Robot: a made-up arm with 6 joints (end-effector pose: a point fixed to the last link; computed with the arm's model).
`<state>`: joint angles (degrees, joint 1 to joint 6).
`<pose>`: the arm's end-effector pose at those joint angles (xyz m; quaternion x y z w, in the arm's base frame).
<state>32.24 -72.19 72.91 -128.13 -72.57 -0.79</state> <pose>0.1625 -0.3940 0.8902 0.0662 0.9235 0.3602 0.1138</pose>
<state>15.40 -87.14 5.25 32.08 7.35 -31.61</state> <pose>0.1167 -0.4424 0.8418 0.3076 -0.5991 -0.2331 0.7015</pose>
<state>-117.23 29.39 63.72 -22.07 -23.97 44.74</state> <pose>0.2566 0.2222 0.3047 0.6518 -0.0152 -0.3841 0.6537</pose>
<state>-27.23 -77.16 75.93 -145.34 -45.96 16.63</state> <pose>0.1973 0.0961 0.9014 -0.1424 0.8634 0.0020 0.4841</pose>
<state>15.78 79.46 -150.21 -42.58 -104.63 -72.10</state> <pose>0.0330 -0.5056 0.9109 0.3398 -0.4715 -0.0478 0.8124</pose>
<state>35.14 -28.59 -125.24 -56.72 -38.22 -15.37</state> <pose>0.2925 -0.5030 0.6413 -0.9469 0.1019 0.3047 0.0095</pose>
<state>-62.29 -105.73 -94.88 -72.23 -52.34 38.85</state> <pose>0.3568 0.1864 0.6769 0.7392 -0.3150 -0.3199 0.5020</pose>
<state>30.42 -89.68 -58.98 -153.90 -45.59 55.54</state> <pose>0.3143 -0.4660 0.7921 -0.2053 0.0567 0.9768 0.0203</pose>
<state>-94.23 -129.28 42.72 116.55 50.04 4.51</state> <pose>0.0878 0.3901 0.6782 -0.3363 -0.2799 0.8598 0.2632</pose>
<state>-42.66 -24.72 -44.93 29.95 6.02 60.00</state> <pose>0.1054 -0.0365 0.9554 -0.0217 -0.8486 0.4889 0.2010</pose>
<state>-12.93 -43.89 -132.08 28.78 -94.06 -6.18</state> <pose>0.3668 -0.1963 0.9026 0.5647 -0.2493 0.7843 0.0624</pose>
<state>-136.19 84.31 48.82 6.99 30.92 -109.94</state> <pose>0.2982 0.1519 0.3009 -0.2939 0.6917 -0.2654 0.6040</pose>
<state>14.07 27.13 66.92 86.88 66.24 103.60</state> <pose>0.3308 -0.1529 0.8961 -0.5101 0.1240 0.6493 0.5503</pose>
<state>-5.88 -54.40 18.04 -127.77 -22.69 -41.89</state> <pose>0.1814 -0.1184 0.9686 -0.5847 0.6294 0.5000 0.1098</pose>
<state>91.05 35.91 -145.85 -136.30 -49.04 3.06</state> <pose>0.1554 -0.5640 0.2322 -0.2314 -0.2931 0.7466 0.5505</pose>
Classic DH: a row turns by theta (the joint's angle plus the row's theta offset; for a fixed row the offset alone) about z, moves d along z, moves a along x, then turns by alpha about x. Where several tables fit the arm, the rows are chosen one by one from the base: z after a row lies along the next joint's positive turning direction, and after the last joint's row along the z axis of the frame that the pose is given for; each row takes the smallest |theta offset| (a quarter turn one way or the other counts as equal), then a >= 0, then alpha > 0; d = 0 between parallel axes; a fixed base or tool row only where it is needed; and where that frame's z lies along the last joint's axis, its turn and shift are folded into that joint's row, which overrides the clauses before.
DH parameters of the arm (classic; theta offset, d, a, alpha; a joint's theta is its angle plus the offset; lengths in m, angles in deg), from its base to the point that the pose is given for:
base (fixed): -90 0.4831 0.1407 -90
joint 1: 7.44 0.0486 0.0122 -108.39
joint 2: 38.4 -0.1266 0.0249 -11.31
joint 3: 55.65 -0.382 0.1237 -76.41
joint 4: -17.85 0.1792 -0.0405 150.49
joint 5: -80.45 0.093 0.0038 -89.61
joint 6: 65.34 0.0813 -0.0178 -66.63
tool (fixed): -34.01 0.0137 0 0

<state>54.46 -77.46 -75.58 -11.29 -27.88 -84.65</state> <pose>0.3300 -0.5427 0.5290 0.8851 0.0005 0.2292 0.4051</pose>
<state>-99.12 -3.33 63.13 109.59 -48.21 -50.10</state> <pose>0.2876 0.3375 0.3916 0.6559 -0.1073 0.7459 0.0448</pose>
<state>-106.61 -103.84 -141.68 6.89 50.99 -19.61</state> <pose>0.3229 0.1189 0.3952 0.0728 0.2340 -0.3585 0.9008</pose>
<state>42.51 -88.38 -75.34 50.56 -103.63 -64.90</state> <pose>0.3183 -0.5184 0.7225 0.0853 -0.6331 0.6693 0.3794</pose>
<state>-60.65 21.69 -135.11 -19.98 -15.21 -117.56</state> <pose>0.1424 0.0308 0.9150 0.1395 0.1367 -0.2292 0.9536</pose>
